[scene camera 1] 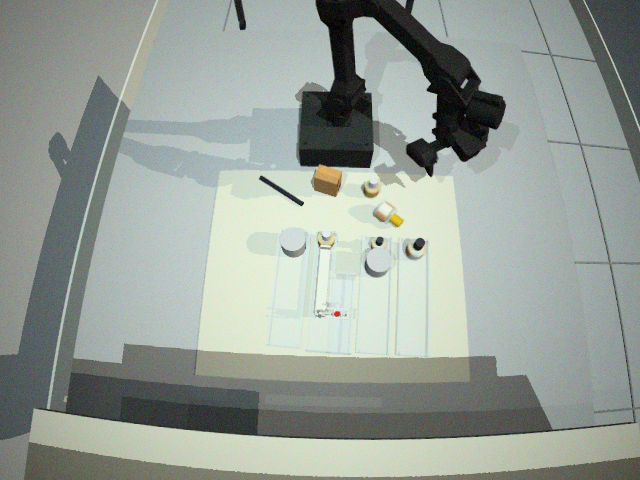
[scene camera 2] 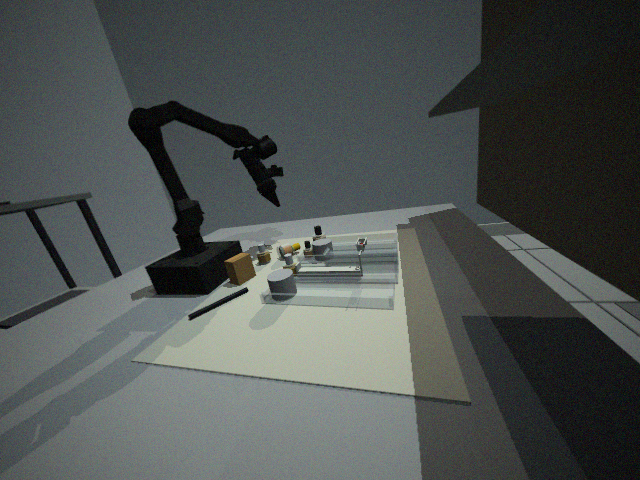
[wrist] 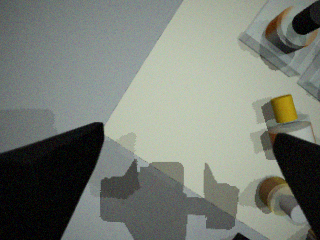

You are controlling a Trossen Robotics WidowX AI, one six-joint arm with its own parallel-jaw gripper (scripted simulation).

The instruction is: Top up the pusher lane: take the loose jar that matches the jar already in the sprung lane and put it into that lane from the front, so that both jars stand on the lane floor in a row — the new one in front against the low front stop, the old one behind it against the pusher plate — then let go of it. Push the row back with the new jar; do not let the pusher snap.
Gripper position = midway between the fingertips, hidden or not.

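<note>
The gripper's open and holds nothing; you'd find the gripper (scene camera 1: 446,167) (scene camera 2: 278,204) (wrist: 189,136) in those views. There's a sprung lane (scene camera 1: 326,335) (scene camera 2: 377,262) in view too, and a cardboard box (scene camera 2: 240,269) as well.
</note>
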